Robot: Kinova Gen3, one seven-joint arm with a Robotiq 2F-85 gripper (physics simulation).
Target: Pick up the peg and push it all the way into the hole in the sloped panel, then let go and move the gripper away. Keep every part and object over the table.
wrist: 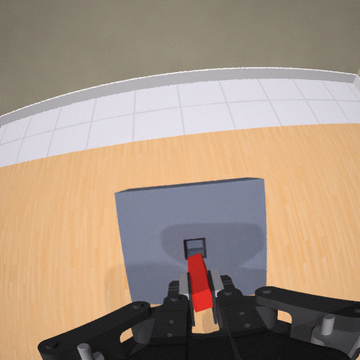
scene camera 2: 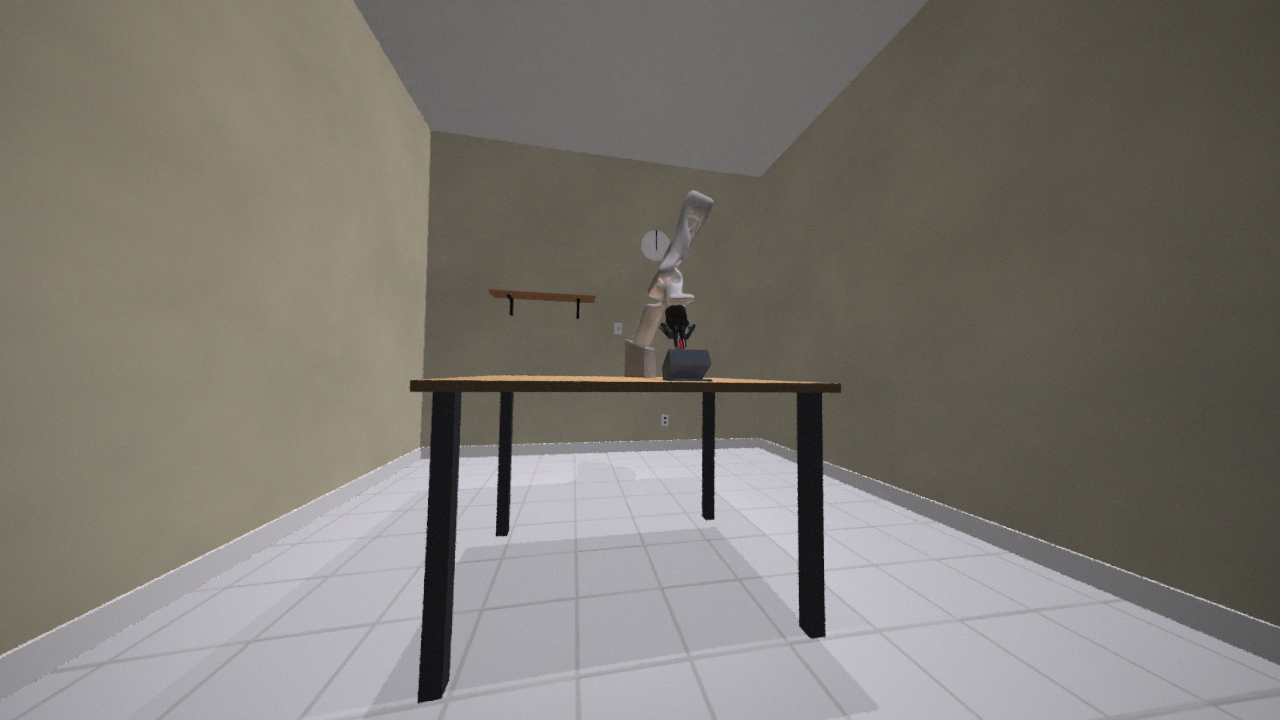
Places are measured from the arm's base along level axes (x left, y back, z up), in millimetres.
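Where they show: gripper, fingertip midpoint: [scene camera 2: 681,348]; arm's base, origin of the base link: [scene camera 2: 640,344].
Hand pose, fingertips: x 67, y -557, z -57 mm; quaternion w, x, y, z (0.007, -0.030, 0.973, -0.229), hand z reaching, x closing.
Things, the pixels of their top centre, and the offset from my fingertips. Level surfaces: height alone.
- red square peg, middle of its top: [scene camera 2: 681,339] dx +0, dy -6, dz +33 mm
- blue-grey sloped panel, middle of its top: [scene camera 2: 685,350] dx +3, dy -52, dz -8 mm
- wooden table, its level: dz -111 mm
A red square peg [scene camera 2: 681,343] [wrist: 199,276] is held between the fingertips of my gripper [scene camera 2: 680,336] [wrist: 199,283], which is shut on it. In the wrist view the peg's far end shows just below the lower edge of the square hole [wrist: 195,248]. The hole is dark-rimmed and open to view in the blue-grey sloped panel [scene camera 2: 686,365] [wrist: 150,225]. Whether the peg's tip touches the panel cannot be told. In the scene view the gripper is just above the panel block, pointing down.
The panel block stands on the wooden table [scene camera 2: 537,382] [wrist: 60,215]. The table's edge shows beyond the block in the wrist view, with the tiled floor [wrist: 157,112] past it. The arm's base [scene camera 2: 639,359] stands behind the block in the scene view.
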